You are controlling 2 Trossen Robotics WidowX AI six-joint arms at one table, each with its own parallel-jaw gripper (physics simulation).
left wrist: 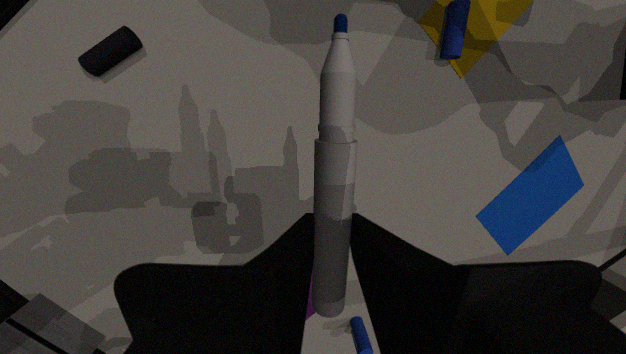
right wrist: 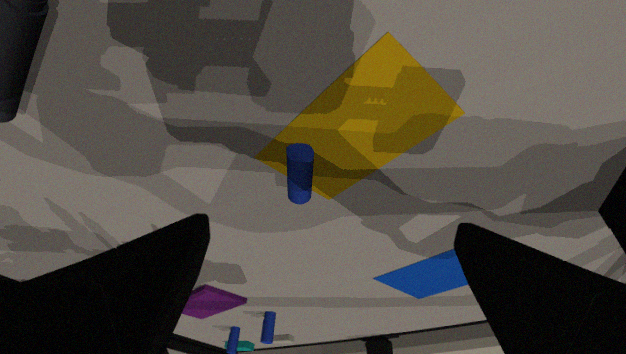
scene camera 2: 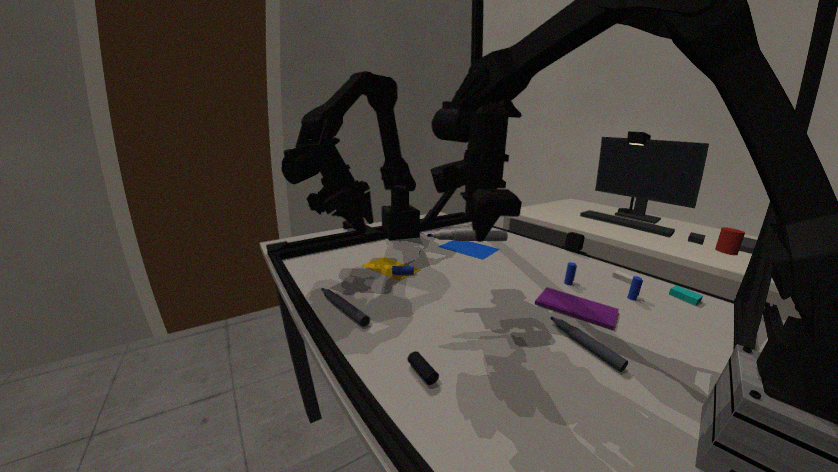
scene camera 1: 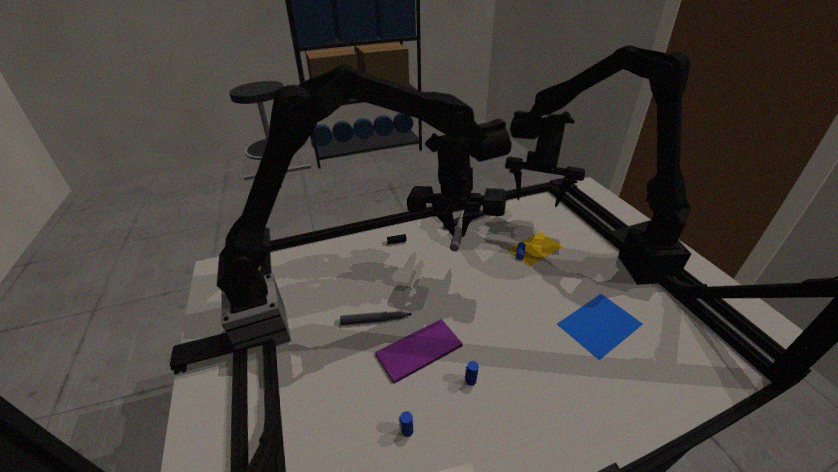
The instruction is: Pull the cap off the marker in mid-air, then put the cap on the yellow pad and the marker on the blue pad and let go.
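Seen in the pictures: left gripper, fingertip midpoint: [left wrist: 331, 221] [scene camera 2: 478, 238] [scene camera 1: 458, 235]; right gripper, fingertip midpoint: [right wrist: 334, 231] [scene camera 2: 368, 228] [scene camera 1: 536, 203]; left arm's base, origin of the base link: [scene camera 2: 802, 391] [scene camera 1: 248, 296]; right arm's base, origin of the base link: [scene camera 2: 400, 208] [scene camera 1: 659, 240].
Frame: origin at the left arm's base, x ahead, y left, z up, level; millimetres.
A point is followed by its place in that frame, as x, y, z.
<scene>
The light grey marker [scene camera 1: 455, 242] {400, -63, 46} [scene camera 2: 498, 235] {398, -50, 40} [left wrist: 337, 165] {444, -2, 47} is uncapped, its blue tip bare, and is held above the table in my left gripper [scene camera 1: 457, 229] {425, -29, 32} [scene camera 2: 482, 235] {425, -29, 32} [left wrist: 331, 221] {425, -29, 32}, which is shut on its barrel. The blue cap [scene camera 1: 520, 250] {608, -19, -80} [scene camera 2: 403, 270] {608, -7, -86} [left wrist: 454, 32] {609, -11, -82} [right wrist: 300, 175] {623, -4, -80} lies on its side at a corner of the yellow pad [scene camera 1: 543, 245] {689, -10, -99} [scene camera 2: 377, 265] {692, 10, -99} [left wrist: 495, 27] {665, -36, -99} [right wrist: 387, 60] {710, 27, -99}, one end past the pad's edge. My right gripper [scene camera 1: 537, 201] {681, 37, 4} [right wrist: 334, 231] {681, 37, 4} is wide open and empty, raised above the cap. The blue pad [scene camera 1: 599, 325] {632, -268, -99} [scene camera 2: 469, 249] {627, -256, -99} [left wrist: 532, 197] {637, -261, -99} [right wrist: 425, 277] {611, -261, -99} has nothing on it.
A purple block [scene camera 1: 419, 350] {273, -174, -91} [scene camera 2: 577, 306] {273, -163, -91}, a dark marker [scene camera 1: 372, 318] {214, -71, -84} [scene camera 2: 589, 344] {211, -54, -85} and a black cap [scene camera 1: 396, 239] {348, 150, -83} [scene camera 2: 422, 367] {345, 163, -80} lie on the table. Two blue cylinders [scene camera 1: 471, 373] {327, -273, -61} [scene camera 1: 406, 423] {194, -312, -52} stand nearby. Another dark marker [scene camera 2: 345, 307] {538, 172, -82} and a teal block [scene camera 2: 684, 294] {100, -386, -85} show in scene camera 2.
</scene>
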